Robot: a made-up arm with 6 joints. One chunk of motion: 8 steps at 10 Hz.
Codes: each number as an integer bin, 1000 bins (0 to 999) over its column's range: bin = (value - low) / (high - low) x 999, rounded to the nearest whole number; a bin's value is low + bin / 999 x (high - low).
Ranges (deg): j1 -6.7..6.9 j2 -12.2..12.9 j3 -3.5..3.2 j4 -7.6..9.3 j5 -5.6..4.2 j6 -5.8..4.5
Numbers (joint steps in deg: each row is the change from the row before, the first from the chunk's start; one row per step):
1: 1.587 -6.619 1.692 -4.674 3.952 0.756
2: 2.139 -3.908 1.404 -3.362 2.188 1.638
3: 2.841 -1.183 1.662 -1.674 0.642 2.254
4: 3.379 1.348 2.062 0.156 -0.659 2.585
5: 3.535 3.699 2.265 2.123 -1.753 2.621
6: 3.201 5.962 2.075 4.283 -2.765 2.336
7: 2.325 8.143 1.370 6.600 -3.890 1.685
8: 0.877 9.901 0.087 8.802 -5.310 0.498
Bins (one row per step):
1: 609 222 774 173 974 636
2: 649 330 731 251 794 721
3: 701 438 770 350 636 781
4: 740 539 829 458 504 813
5: 752 633 860 575 392 817
6: 727 723 831 702 289 789
7: 663 810 726 839 174 726
8: 557 880 535 970 30 611

